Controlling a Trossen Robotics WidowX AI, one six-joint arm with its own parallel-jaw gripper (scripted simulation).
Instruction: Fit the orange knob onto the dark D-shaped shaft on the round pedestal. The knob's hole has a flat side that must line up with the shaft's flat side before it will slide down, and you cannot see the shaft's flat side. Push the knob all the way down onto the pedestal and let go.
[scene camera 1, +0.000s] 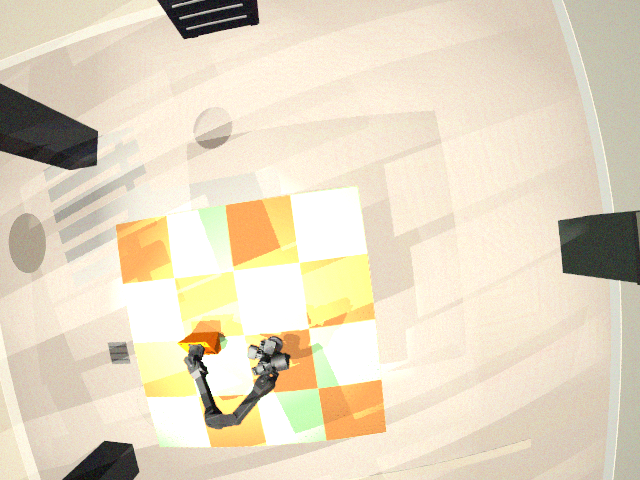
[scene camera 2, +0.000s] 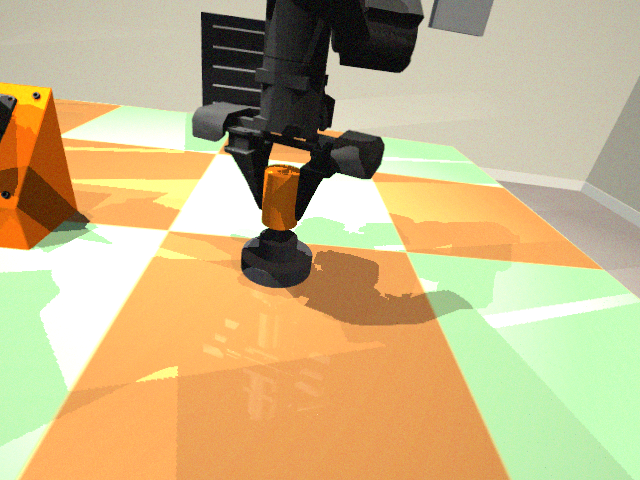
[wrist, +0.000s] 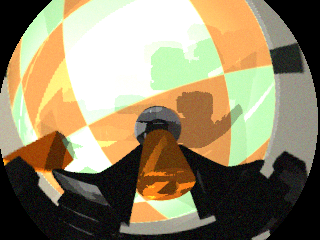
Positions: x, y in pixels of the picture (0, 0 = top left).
my gripper: holds a knob (scene camera 2: 280, 186)
